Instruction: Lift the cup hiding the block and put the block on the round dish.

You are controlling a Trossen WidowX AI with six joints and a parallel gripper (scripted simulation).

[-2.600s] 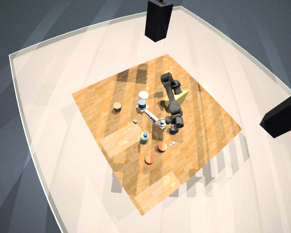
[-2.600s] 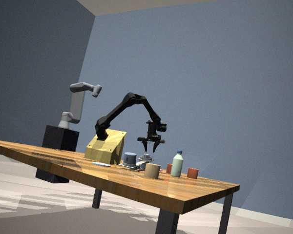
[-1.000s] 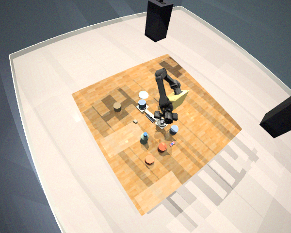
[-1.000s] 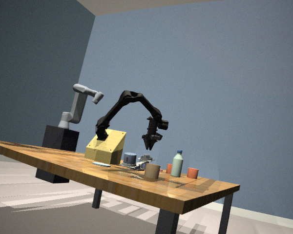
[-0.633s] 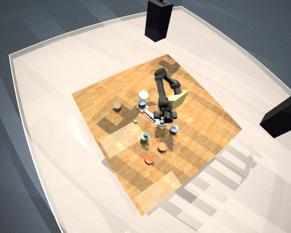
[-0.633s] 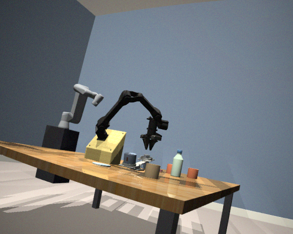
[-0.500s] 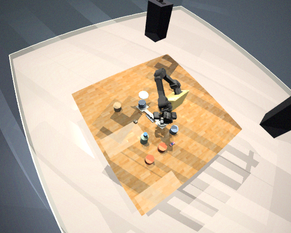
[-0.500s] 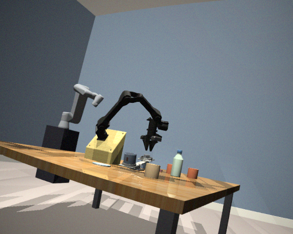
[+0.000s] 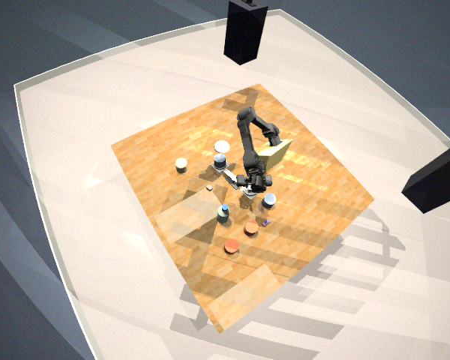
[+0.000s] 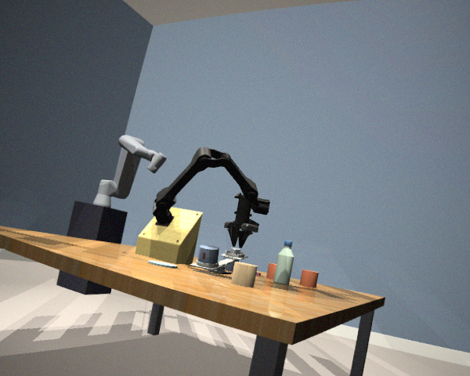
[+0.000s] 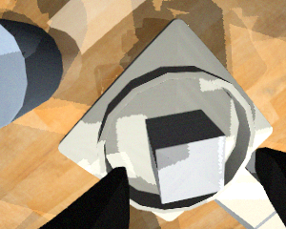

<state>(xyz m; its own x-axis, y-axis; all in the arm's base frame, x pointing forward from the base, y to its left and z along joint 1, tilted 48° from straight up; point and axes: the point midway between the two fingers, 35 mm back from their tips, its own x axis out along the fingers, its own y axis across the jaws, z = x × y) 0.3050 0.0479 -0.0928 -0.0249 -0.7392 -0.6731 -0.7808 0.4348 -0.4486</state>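
The round dish is 37 cm to the right of my gripper tip, 12 cm behind it and 10 cm below it. The rest, counted from my gripper tip: cup 13 cm to the left, 7 cm below, 6 cm behind; then balance 13 cm to the right, 8 cm below; then balance beam 13 cm to the right, 7 cm below.
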